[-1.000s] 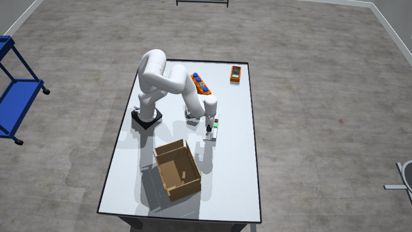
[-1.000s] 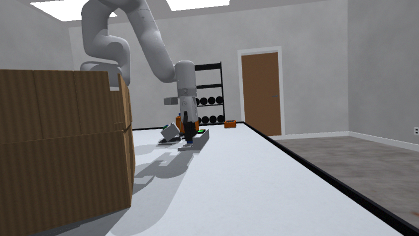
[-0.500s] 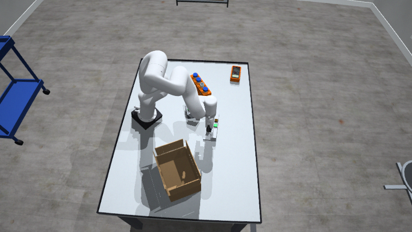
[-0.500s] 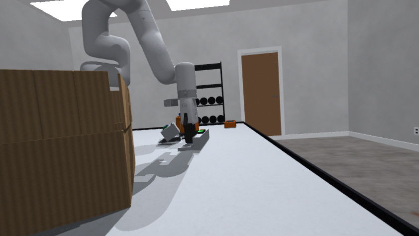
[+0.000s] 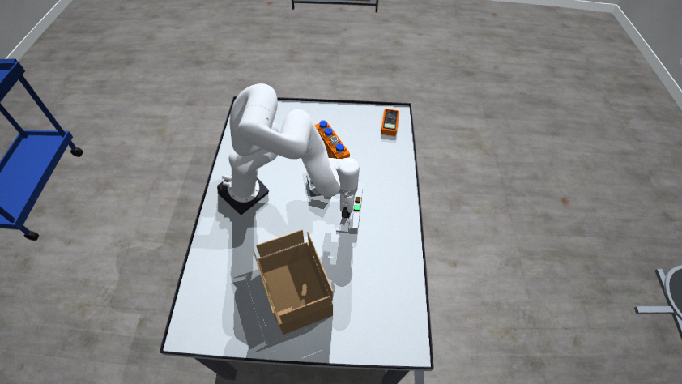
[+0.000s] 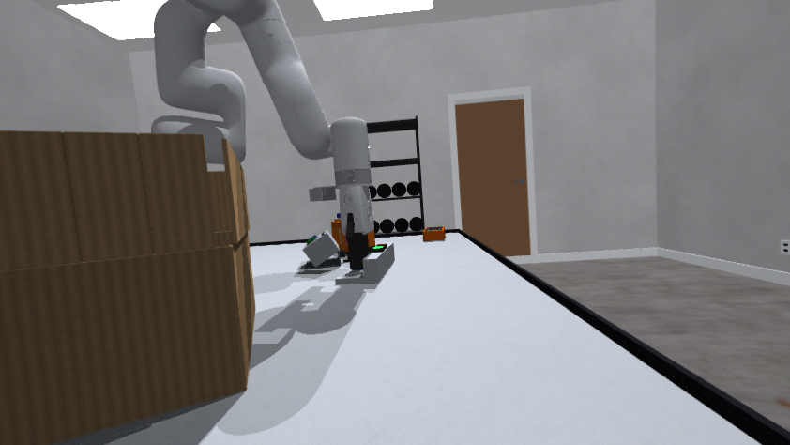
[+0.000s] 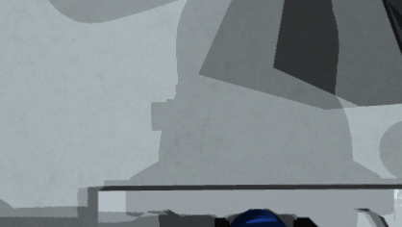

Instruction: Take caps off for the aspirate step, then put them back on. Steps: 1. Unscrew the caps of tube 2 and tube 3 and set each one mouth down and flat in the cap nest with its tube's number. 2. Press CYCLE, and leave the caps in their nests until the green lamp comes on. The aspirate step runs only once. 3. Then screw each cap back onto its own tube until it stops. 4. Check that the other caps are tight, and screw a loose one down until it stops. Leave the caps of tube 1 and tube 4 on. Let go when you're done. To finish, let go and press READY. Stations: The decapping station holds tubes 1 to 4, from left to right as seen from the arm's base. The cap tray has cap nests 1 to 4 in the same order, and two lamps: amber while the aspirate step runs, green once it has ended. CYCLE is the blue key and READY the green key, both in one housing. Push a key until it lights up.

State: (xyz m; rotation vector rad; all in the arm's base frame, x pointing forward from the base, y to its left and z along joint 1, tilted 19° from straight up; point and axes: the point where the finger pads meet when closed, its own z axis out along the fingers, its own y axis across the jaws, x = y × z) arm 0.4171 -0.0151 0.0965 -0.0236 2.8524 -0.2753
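The blue cap is 34 cm to the left of my hand, 12 cm behind it and 8 cm above it. Round my hand: green key 15 cm behind, 10 cm to the left, 3 cm above; then blue key 16 cm behind, 15 cm to the left, 3 cm above; then grey key housing 14 cm behind, 13 cm to the left, 2 cm above.
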